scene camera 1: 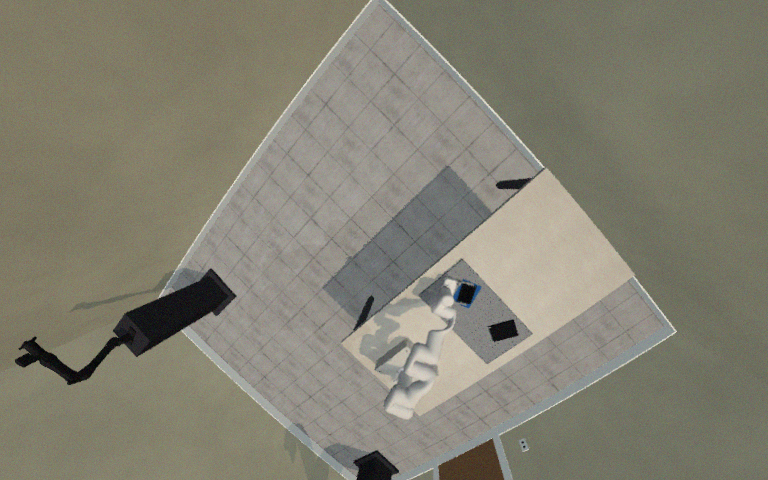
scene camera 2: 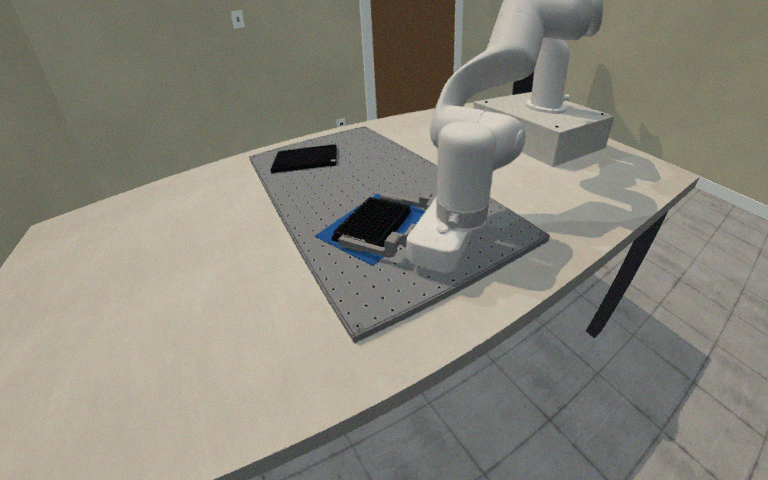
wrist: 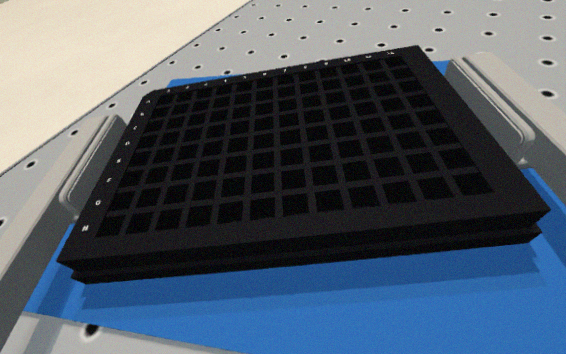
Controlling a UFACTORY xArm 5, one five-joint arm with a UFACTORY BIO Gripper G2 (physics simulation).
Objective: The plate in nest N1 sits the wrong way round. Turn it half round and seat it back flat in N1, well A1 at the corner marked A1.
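Observation:
The black 96-well plate point(scene camera 1: 466, 293) point(scene camera 2: 373, 219) point(wrist: 295, 145) is at the blue nest N1 point(scene camera 1: 476, 289) point(scene camera 2: 371, 259) point(wrist: 350, 315). Its outline looks askew to the nest's. In the wrist view, row letters run down its left side, column numbers run along the far edge, and well A1 is at the far left, chamfered corner. My gripper point(scene camera 2: 364, 221) point(wrist: 294, 132) is low over the nest, shut on the plate's two short sides. The corner mark A1 on the nest is not readable. Whether the plate's underside touches the nest floor cannot be told.
A flat black object point(scene camera 1: 503, 330) point(scene camera 2: 304, 158) with a small white label lies on the far part of the grey perforated board point(scene camera 1: 488, 353) point(scene camera 2: 390, 297) point(wrist: 320, 37). The arm's base block point(scene camera 2: 557, 133) stands at the back right of the table point(scene camera 2: 169, 316).

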